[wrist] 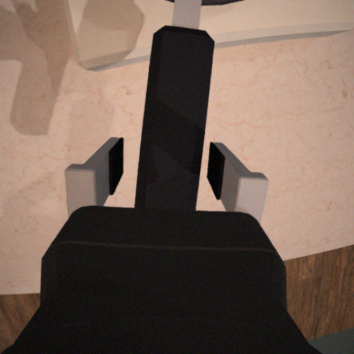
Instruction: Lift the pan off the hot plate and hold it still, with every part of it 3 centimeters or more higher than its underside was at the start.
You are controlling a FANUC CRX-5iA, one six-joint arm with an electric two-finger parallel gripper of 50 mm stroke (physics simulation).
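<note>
The pan's black handle (177, 100) runs from the top middle of the wrist view down between the two fingers, and its lower end is hidden behind the gripper body. A grey metal neck (187, 13) joins it at the top; the pan's bowl is out of view. My gripper (165, 157) is open, with one black finger pad on each side of the handle and a gap on both sides, the right one narrower. The pale hot plate (280, 25) shows at the top, with a dark curved edge (222, 2) above it.
The hot plate's near edge crosses the upper part of the view. A light, veined table top (300, 125) lies under the handle. Its curved edge is at the lower right, with brown wooden floor (320, 285) beyond. Shadows fall at the upper left.
</note>
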